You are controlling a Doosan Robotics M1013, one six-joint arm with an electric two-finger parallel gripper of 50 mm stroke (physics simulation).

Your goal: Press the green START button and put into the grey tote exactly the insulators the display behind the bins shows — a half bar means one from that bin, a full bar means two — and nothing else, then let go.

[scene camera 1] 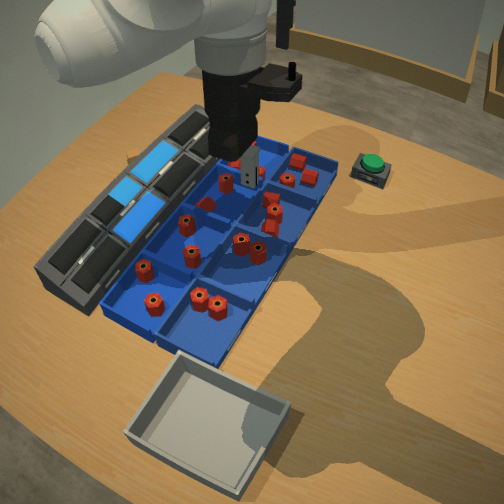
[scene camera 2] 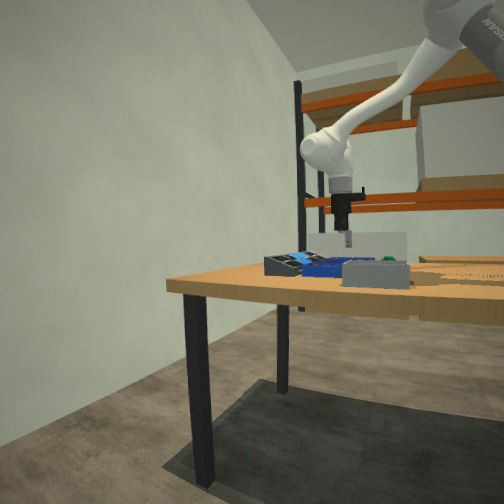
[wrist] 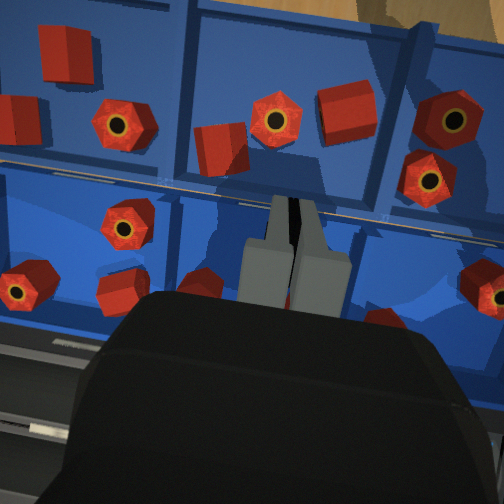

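My gripper (scene camera 1: 249,180) (wrist: 294,210) is shut and empty, fingers pressed together. It hangs above the far end of the blue bin tray (scene camera 1: 225,240), over the divider between the two rows of bins. The bins hold several red hexagonal insulators (scene camera 1: 241,244), some upright and some on their sides. The grey display (scene camera 1: 132,205) behind the bins shows three lit blue bars: two full (scene camera 1: 155,161) (scene camera 1: 139,217) and one about half size (scene camera 1: 125,190). The grey tote (scene camera 1: 207,425) is empty, in front of the bins. The green START button (scene camera 1: 372,162) sits right of the tray.
The arm casts a large shadow over the table right of the tray and onto a corner of the tote. In the side view the gripper (scene camera 2: 348,243) hangs a little above the tray (scene camera 2: 330,266), with orange shelving behind the table.
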